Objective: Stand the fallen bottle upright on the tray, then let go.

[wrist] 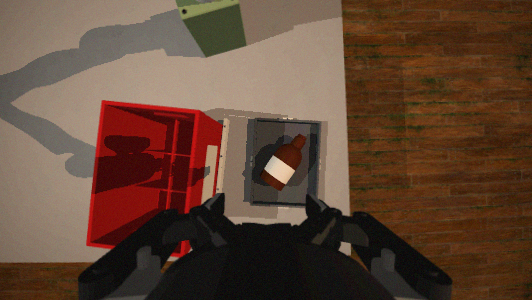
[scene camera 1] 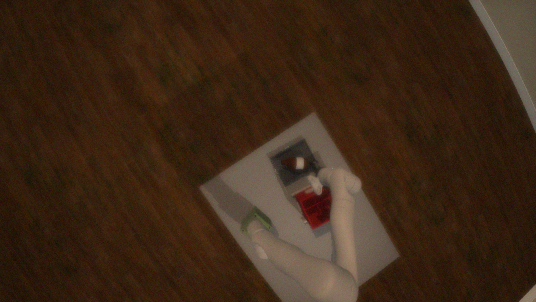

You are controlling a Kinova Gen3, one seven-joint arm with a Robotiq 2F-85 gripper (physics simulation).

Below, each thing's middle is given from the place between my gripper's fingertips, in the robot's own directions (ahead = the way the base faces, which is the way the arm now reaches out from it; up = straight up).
Labels:
Right now the brown bottle (wrist: 277,172) is 250 mm below my hand, 50 mm to the left of it and 30 mm behind it.

